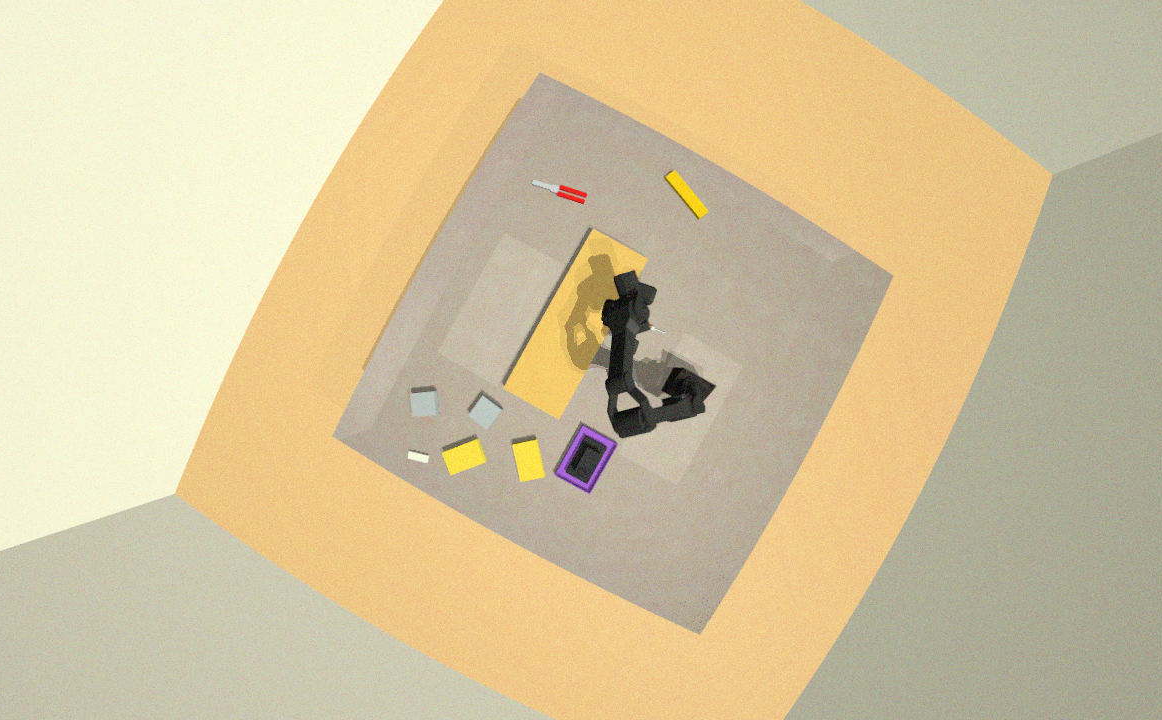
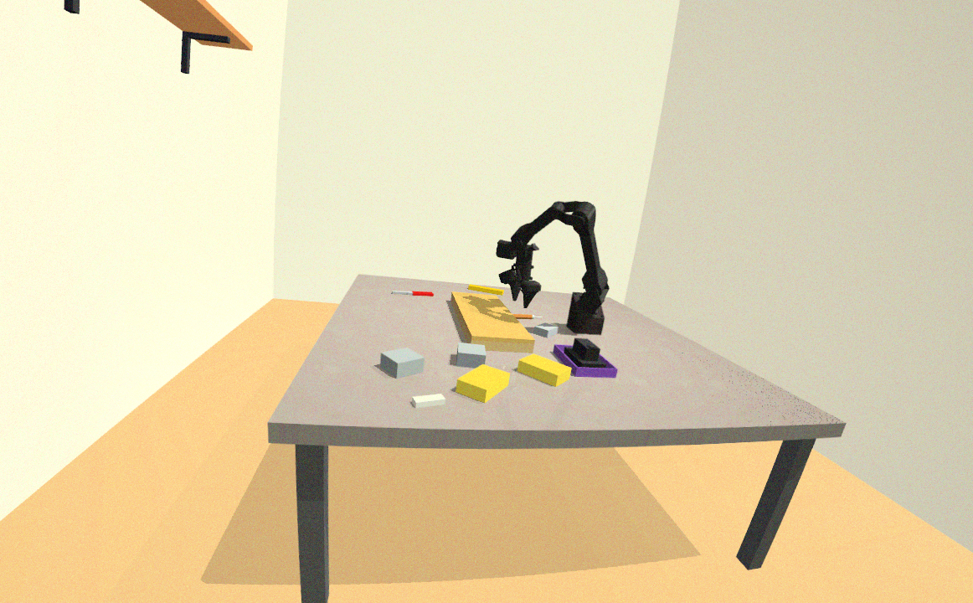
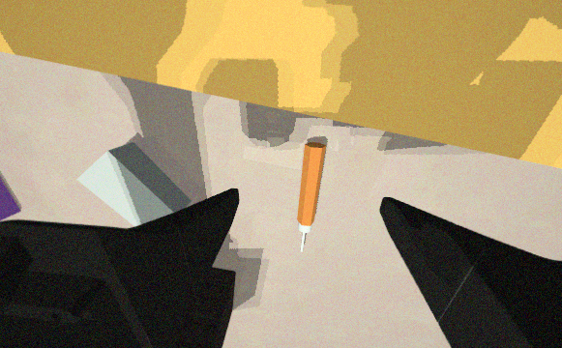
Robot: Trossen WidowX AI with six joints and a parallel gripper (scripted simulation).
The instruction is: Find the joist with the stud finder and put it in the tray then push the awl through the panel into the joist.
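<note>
The awl is 50 mm below my gripper tip, 50 mm behind it and 20 mm to the right of it. Also, from my gripper tip: stud finder: 410 mm to the left, 140 mm behind, 10 mm below; then yellow bar: 410 mm to the right, 100 mm ahead, 50 mm below; then purple tray: 390 mm to the left, 140 mm behind, 40 mm below.
</note>
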